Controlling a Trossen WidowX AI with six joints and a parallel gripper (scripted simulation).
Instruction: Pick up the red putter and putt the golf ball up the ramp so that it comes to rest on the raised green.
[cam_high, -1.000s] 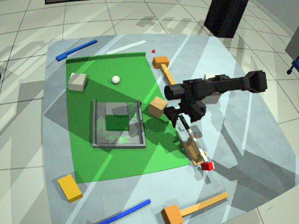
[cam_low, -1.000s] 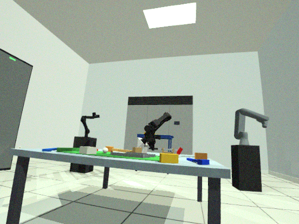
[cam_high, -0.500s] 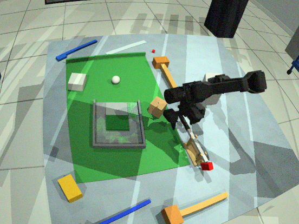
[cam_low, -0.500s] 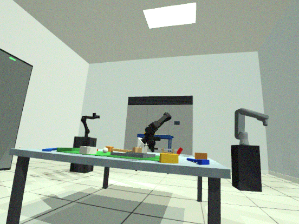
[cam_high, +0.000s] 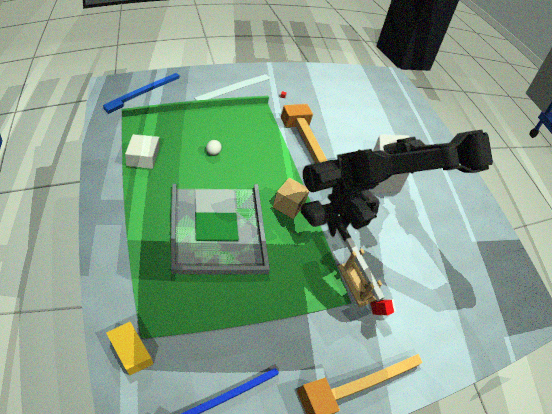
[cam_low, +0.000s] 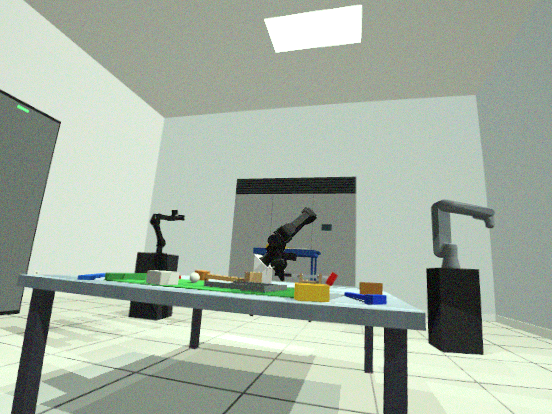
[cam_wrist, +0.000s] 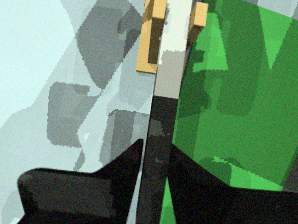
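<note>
Now: the tan cube 130 mm to the right of my gripper tip and 70 mm ahead of it. Also, from my gripper tip: red putter: 110 mm to the left, 30 mm above, 10 mm behind; then white golf ball: 360 mm to the right, 200 mm ahead; then wooden rack: 130 mm to the left.
</note>
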